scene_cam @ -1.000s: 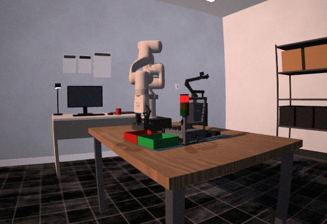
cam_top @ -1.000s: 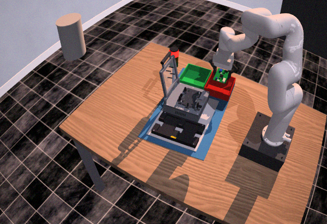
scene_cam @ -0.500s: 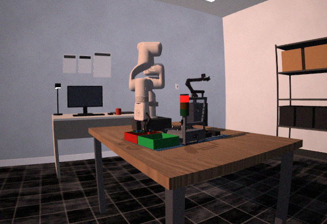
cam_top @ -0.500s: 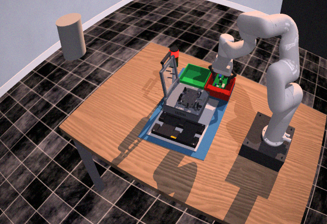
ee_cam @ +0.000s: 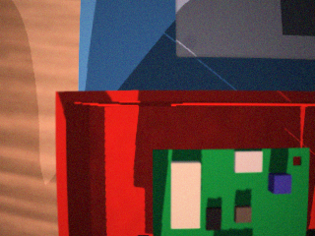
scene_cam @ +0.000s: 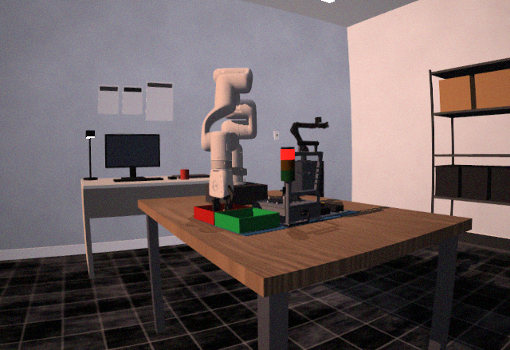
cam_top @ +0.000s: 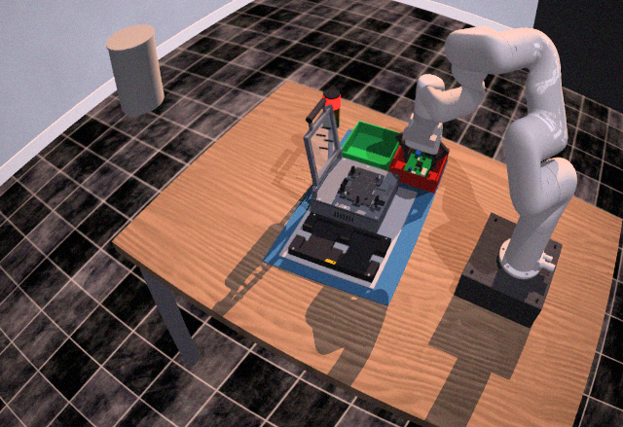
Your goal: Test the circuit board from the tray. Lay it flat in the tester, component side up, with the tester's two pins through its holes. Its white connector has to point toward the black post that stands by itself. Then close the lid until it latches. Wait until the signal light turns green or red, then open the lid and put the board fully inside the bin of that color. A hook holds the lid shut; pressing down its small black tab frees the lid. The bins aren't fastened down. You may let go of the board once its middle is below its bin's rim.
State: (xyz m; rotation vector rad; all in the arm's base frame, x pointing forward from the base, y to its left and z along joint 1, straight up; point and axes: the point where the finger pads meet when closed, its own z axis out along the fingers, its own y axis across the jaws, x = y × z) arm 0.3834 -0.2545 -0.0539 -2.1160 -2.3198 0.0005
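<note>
Right now the red bin is 20 mm below my hand. Round my hand: black block: 20 mm ahead, 260 mm to the left, 60 mm above; green bin: 150 mm ahead, 10 mm to the left, 20 mm below; green circuit board: 10 mm below.
</note>
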